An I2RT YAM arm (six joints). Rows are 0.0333 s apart.
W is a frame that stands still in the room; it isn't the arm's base.
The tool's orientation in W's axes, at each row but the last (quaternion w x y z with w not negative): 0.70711, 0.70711, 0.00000, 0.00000; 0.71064, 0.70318, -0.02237, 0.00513; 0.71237, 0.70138, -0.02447, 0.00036; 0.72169, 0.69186, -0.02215, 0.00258; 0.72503, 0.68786, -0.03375, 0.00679; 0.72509, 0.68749, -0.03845, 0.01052
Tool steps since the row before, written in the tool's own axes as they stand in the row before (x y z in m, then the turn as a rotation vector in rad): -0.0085, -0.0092, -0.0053, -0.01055, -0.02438, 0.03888; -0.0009, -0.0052, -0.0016, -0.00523, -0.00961, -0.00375; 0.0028, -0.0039, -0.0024, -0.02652, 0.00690, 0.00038; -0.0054, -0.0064, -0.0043, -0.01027, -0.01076, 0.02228; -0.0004, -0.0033, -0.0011, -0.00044, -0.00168, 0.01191; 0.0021, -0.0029, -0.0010, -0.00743, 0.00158, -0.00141
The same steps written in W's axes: -0.0085, 0.0053, -0.0092, -0.01055, -0.03888, -0.02438; -0.0007, 0.0016, -0.0052, -0.00476, 0.00377, -0.00984; 0.0030, 0.0022, -0.0038, -0.02674, 0.00063, 0.00596; -0.0051, 0.0042, -0.0068, -0.01052, -0.02243, -0.01018; -0.0002, 0.0009, -0.0034, -0.00082, -0.01196, -0.00109; 0.0023, 0.0008, -0.0028, -0.00746, 0.00177, 0.00098
